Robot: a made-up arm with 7 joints.
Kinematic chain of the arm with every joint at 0, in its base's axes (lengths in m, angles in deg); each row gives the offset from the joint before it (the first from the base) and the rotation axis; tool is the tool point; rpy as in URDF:
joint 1: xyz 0 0 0.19 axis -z
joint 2: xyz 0 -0.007 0.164 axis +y
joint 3: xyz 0 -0.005 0.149 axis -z
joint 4: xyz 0 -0.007 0.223 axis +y
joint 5: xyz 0 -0.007 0.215 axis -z
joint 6: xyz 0 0 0.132 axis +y
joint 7: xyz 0 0 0.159 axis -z
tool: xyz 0 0 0 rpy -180 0 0
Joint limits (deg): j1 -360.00..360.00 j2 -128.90..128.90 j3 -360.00..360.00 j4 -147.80..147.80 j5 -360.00..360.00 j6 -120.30..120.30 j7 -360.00..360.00
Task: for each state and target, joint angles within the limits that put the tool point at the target. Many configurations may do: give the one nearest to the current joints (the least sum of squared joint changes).
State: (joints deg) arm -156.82 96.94 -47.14 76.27 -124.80 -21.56 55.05
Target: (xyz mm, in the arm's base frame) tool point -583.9 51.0 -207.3
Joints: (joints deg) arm -156.86 113.64 -40.81 41.62 -122.46 -12.44 55.05
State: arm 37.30 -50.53 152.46 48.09 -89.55 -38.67 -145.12
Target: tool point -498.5 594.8 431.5
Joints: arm 51.82 -56.58 159.25 47.32 -89.40 -40.40 -145.12
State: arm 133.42 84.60 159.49 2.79 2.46 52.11 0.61
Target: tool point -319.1 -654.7 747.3
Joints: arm 113.77 72.13 163.77 3.75 6.05 49.53 0.61
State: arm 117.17 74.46 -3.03 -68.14 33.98 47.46 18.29
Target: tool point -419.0 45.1 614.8
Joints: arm 127.29 89.35 -37.88 -120.47 51.44 55.59 18.29
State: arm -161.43 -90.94 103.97 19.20 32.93 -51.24 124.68
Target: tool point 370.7 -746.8 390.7
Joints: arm -121.16 -91.57 101.10 1.34 29.12 -47.06 124.68
